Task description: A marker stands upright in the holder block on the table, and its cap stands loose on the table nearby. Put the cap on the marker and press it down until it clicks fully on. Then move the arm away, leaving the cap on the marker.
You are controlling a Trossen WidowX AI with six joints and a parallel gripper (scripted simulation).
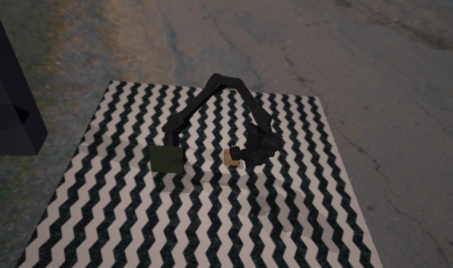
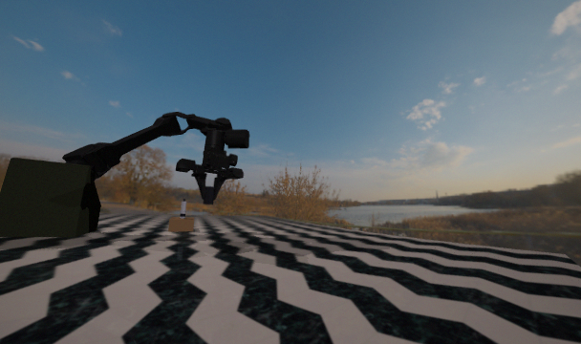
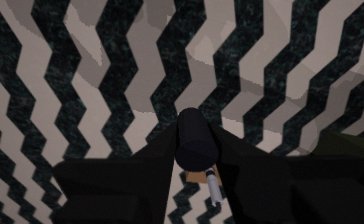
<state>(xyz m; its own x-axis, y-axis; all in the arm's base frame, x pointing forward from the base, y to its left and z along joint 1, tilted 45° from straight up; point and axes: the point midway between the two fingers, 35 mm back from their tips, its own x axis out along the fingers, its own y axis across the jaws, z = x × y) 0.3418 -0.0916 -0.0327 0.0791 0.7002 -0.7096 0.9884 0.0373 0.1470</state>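
The holder block lies 12 cm to the left of my gripper tip, 8 cm below it and 6 cm behind it. Also, from my gripper tip: dark cap (1 cm above).
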